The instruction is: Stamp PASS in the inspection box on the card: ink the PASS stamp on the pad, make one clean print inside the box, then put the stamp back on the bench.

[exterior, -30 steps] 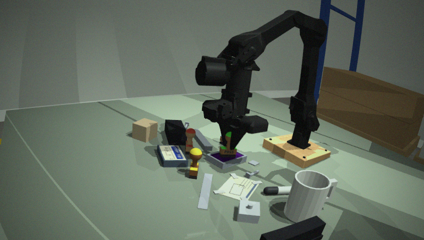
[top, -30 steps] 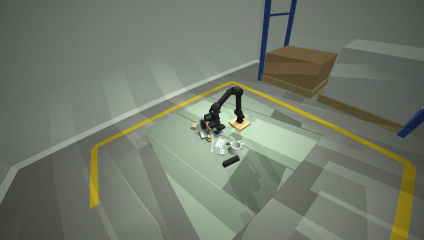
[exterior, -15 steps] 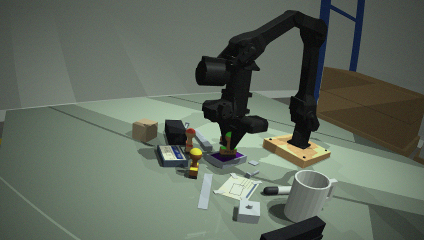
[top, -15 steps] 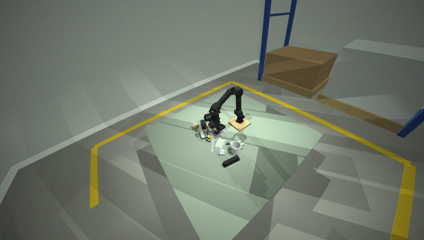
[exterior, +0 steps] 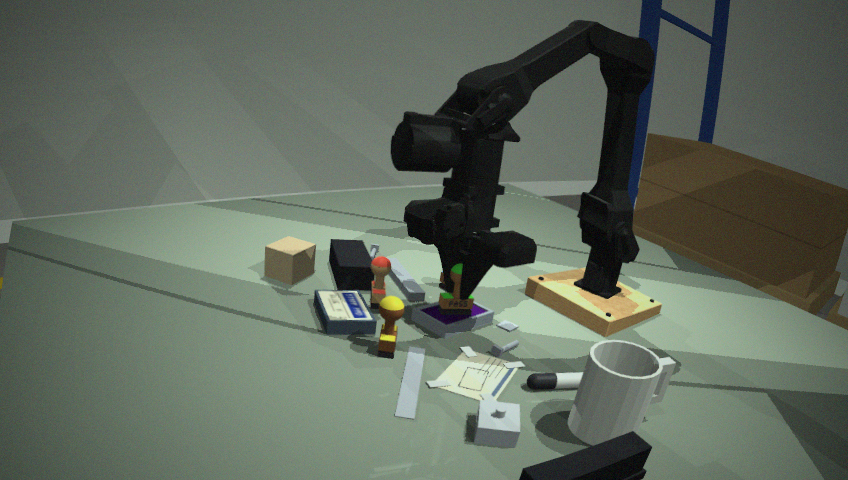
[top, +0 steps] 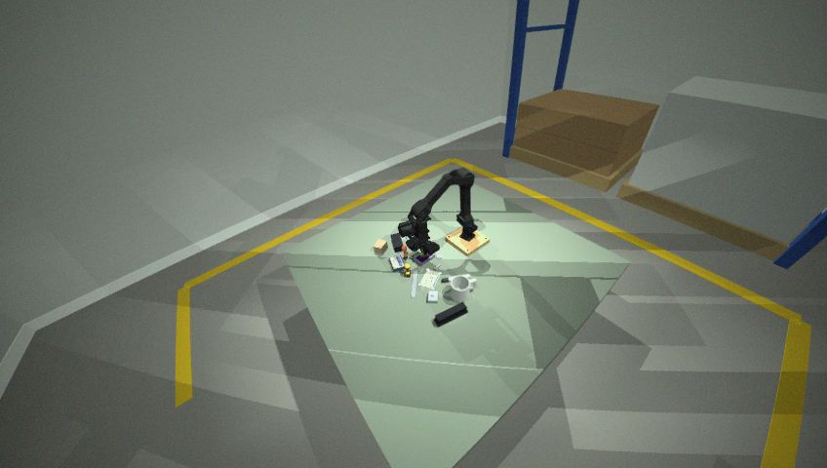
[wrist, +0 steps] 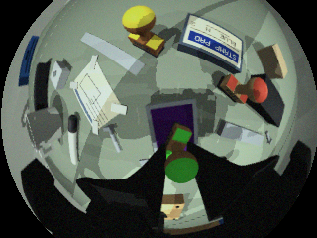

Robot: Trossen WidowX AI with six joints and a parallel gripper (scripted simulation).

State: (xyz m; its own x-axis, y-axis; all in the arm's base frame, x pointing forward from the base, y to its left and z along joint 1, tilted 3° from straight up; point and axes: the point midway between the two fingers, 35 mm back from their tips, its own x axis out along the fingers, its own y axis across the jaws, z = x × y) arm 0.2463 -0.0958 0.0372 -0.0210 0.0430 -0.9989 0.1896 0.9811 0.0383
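The pass stamp is right at my gripper tip. Also, from my gripper tip: purple ink pad (30 mm below); blue-knobbed stamp (80 mm behind, 70 mm to the right, 20 mm below); red-knobbed stamp (40 mm ahead, 90 mm to the right, 20 mm below).
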